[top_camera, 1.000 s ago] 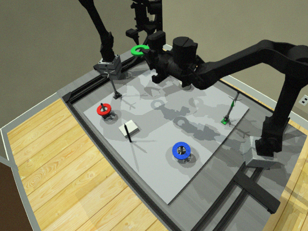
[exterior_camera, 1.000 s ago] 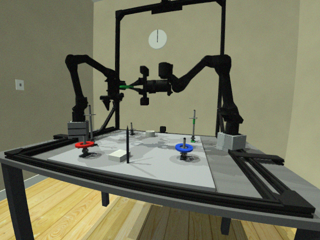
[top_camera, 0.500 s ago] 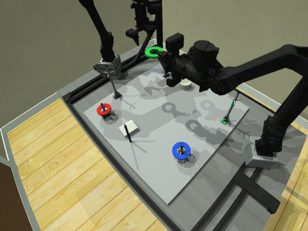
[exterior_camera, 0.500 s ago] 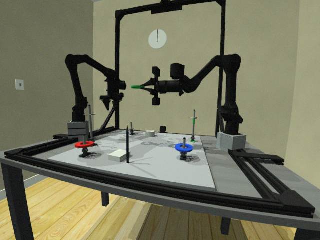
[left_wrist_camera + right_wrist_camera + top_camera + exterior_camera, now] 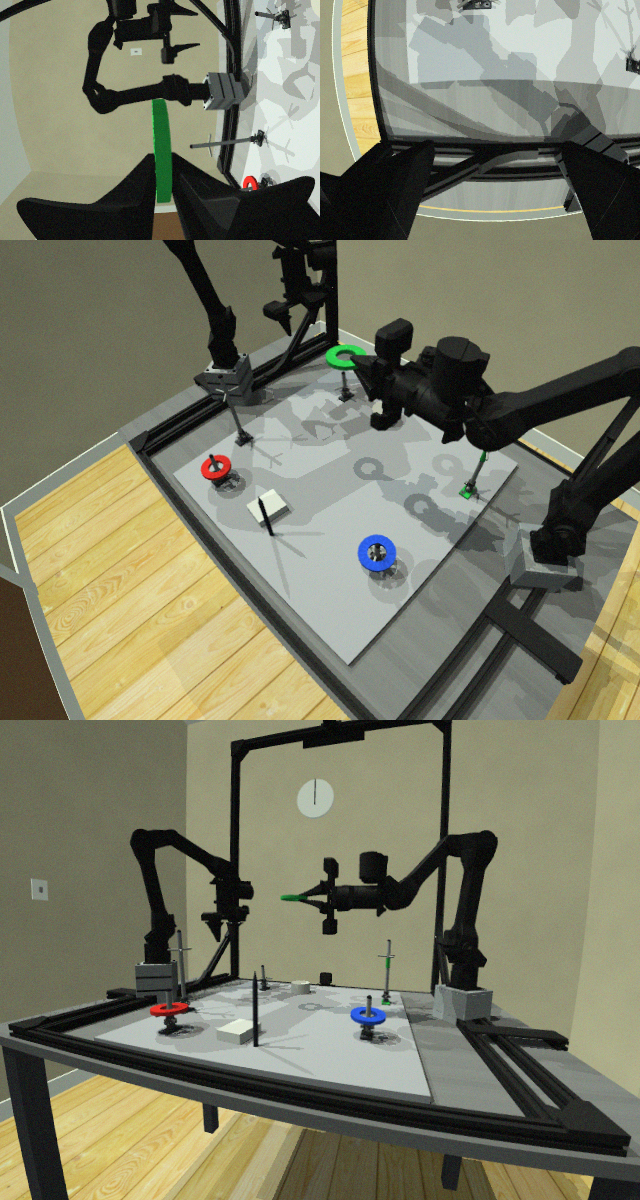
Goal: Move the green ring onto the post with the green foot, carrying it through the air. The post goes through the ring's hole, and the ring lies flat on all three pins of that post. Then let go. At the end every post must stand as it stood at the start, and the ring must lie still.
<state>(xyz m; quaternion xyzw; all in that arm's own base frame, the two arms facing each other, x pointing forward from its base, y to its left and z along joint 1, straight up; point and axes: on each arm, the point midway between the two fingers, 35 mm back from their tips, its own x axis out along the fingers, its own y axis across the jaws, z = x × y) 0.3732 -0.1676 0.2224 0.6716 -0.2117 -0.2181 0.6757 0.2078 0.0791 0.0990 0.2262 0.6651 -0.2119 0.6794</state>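
The green ring lies 300 mm to the left of my right hand, 200 mm ahead of it and 90 mm above it. Round my right hand: thin black rod: 440 mm ahead, 290 mm to the left, 110 mm below; short post: 150 mm to the left, 150 mm below; white block: 400 mm ahead, 240 mm to the left, 190 mm below.
My left gripper is now 5 cm to the left of the green ring. From my left hand the other things lie so: thin black rod: 23 cm ahead, 20 cm below, 6 cm to the right; then short post: 24 cm below, 21 cm behind, 20 cm to the right; then white block: 29 cm below, 20 cm ahead, 11 cm to the right.
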